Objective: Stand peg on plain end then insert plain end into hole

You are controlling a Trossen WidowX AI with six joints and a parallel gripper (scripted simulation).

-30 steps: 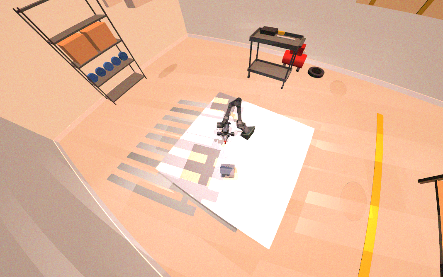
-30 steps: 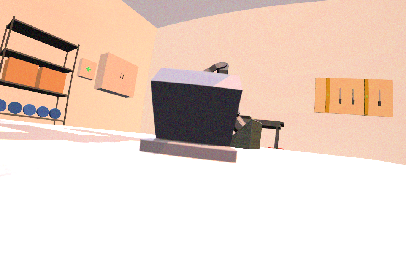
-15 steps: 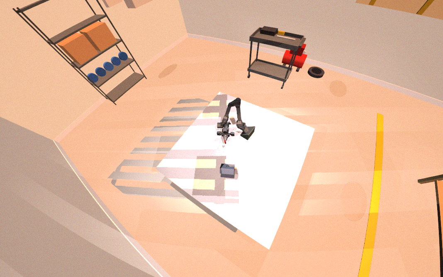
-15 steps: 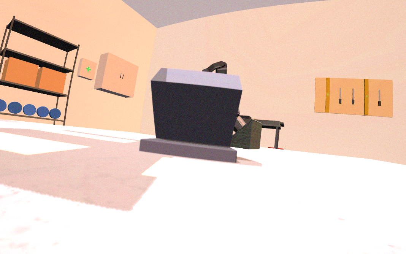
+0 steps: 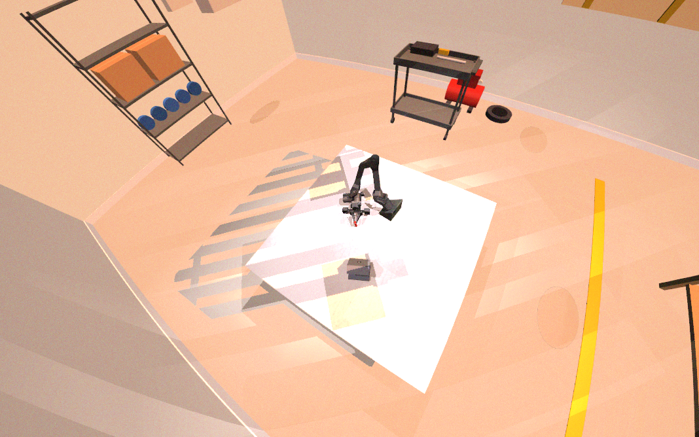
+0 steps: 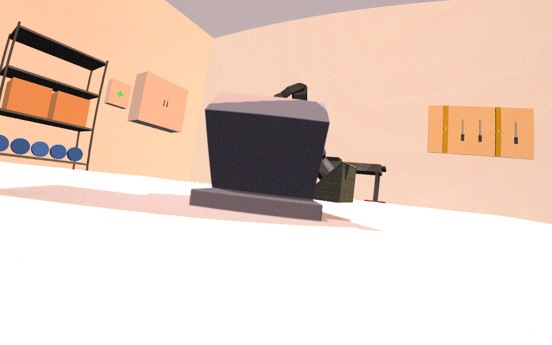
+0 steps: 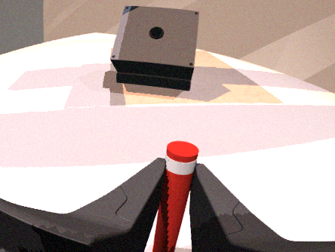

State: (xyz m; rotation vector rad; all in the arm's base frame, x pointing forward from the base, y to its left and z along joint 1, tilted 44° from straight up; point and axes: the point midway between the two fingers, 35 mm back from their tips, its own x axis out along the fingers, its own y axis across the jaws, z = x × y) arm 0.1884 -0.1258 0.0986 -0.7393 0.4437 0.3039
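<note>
Now: the red peg 10 mm below my gripper tip. From my gripper tip the other things lie so: grey sloped panel: 250 mm ahead, 170 mm to the left, 10 mm above.
</note>
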